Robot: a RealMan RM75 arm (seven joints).
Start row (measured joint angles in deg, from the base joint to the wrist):
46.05 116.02 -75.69 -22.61 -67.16 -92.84 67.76
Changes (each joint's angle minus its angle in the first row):
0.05 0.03 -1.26 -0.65 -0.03 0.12 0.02
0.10 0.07 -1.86 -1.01 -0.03 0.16 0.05
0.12 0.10 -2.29 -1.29 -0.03 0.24 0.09
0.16 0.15 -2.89 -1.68 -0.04 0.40 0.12
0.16 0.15 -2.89 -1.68 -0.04 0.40 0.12
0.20 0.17 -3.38 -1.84 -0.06 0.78 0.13
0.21 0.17 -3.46 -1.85 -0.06 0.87 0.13
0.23 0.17 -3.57 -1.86 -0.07 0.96 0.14
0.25 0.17 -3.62 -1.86 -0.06 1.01 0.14
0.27 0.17 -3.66 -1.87 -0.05 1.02 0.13
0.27 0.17 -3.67 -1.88 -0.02 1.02 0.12
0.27 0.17 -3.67 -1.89 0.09 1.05 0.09
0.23 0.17 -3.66 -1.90 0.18 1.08 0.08
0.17 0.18 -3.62 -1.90 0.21 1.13 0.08
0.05 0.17 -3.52 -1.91 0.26 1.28 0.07
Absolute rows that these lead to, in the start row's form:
46.10 116.05 -76.95 -23.26 -67.19 -92.72 67.78
46.15 116.09 -77.55 -23.62 -67.19 -92.68 67.81
46.17 116.12 -77.98 -23.90 -67.19 -92.60 67.85
46.21 116.17 -78.58 -24.29 -67.20 -92.44 67.88
46.21 116.17 -78.58 -24.29 -67.20 -92.44 67.88
46.25 116.19 -79.07 -24.45 -67.22 -92.06 67.89
46.26 116.19 -79.15 -24.46 -67.22 -91.97 67.89
46.28 116.19 -79.26 -24.47 -67.23 -91.88 67.90
46.30 116.19 -79.31 -24.47 -67.22 -91.83 67.90
46.32 116.19 -79.35 -24.48 -67.21 -91.82 67.89
46.32 116.19 -79.36 -24.49 -67.18 -91.82 67.88
46.32 116.19 -79.36 -24.50 -67.07 -91.79 67.85
46.28 116.19 -79.35 -24.51 -66.98 -91.76 67.84
46.22 116.20 -79.31 -24.51 -66.95 -91.71 67.84
46.10 116.19 -79.21 -24.52 -66.90 -91.56 67.83

